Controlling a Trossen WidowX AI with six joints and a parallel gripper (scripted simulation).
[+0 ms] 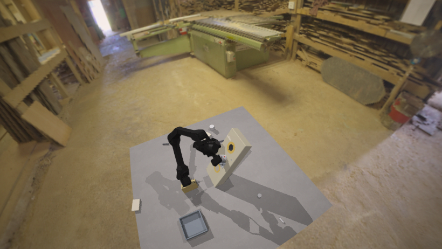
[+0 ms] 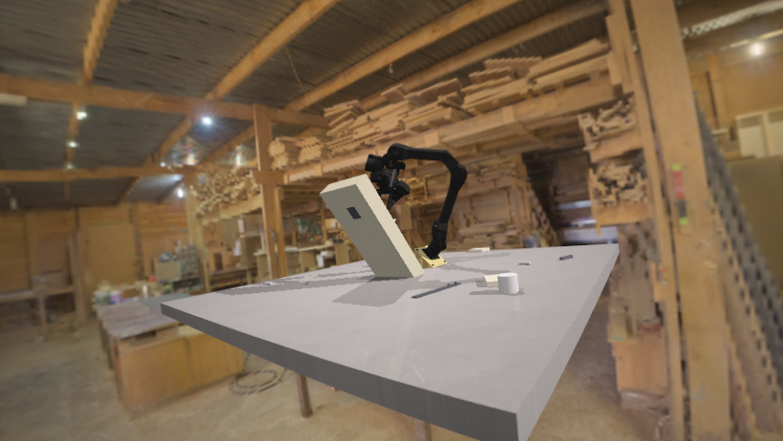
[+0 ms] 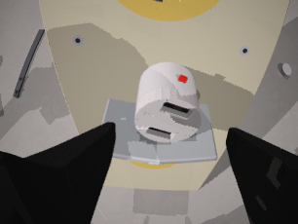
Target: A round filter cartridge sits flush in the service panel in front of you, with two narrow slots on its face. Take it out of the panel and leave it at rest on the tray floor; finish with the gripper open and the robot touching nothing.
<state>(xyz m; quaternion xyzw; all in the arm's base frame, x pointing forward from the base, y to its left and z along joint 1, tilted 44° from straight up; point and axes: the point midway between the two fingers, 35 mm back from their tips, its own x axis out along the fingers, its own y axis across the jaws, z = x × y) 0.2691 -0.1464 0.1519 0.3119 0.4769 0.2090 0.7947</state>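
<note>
The round grey filter cartridge is 20 mm ahead of my gripper tip and 40 mm below it. Round my gripper tip: beige service panel 60 mm ahead, 10 mm to the left, 60 mm below; then grey bracket 10 mm ahead, 10 mm to the left, 70 mm below; then grey tray 330 mm behind, 290 mm to the right, 230 mm below.
</note>
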